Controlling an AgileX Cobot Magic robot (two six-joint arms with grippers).
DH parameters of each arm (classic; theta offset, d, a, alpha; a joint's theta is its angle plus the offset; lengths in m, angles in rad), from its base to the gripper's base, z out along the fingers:
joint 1: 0 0.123 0 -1.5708
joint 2: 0.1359 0 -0.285 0
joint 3: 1.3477 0 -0.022 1.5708
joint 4: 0 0.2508 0 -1.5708
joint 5: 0 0 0.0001 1.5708
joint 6: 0 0.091 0 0
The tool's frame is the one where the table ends.
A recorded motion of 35 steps. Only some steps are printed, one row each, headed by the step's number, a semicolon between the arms.
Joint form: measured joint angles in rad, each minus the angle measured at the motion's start. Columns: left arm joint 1, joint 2, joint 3, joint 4, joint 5, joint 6; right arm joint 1, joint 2, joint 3, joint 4, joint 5, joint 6.
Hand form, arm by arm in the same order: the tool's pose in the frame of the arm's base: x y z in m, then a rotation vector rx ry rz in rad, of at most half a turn. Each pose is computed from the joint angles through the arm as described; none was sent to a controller.
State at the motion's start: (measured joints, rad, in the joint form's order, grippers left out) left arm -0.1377 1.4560 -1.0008 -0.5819 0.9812 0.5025; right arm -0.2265 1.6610 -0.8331 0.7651 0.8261 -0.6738
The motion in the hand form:
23: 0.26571 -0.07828 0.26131 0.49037 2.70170 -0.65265; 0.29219 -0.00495 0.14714 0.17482 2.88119 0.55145
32: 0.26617 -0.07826 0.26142 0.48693 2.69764 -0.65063; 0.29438 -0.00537 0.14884 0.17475 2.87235 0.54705
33: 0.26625 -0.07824 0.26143 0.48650 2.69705 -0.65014; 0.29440 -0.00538 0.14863 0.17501 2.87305 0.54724
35: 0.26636 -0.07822 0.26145 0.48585 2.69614 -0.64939; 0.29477 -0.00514 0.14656 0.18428 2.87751 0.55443
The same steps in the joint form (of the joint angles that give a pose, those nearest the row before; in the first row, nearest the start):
23: 0.0000 0.0000 0.0000 0.0000 -0.0189 0.0000; 0.0912 0.0760 -0.0136 -0.1259 -0.1385 0.1749
32: 0.0000 0.0000 0.0000 -0.0009 -0.0241 0.0000; 0.0912 0.0760 -0.0219 -0.1266 -0.1407 0.1769
33: 0.0000 0.0000 0.0000 -0.0010 -0.0249 0.0000; 0.0912 0.0767 -0.0220 -0.1267 -0.1406 0.1769
35: 0.0000 0.0000 0.0000 -0.0010 -0.0262 0.0000; 0.0913 0.0843 -0.0220 -0.1206 -0.1407 0.1770

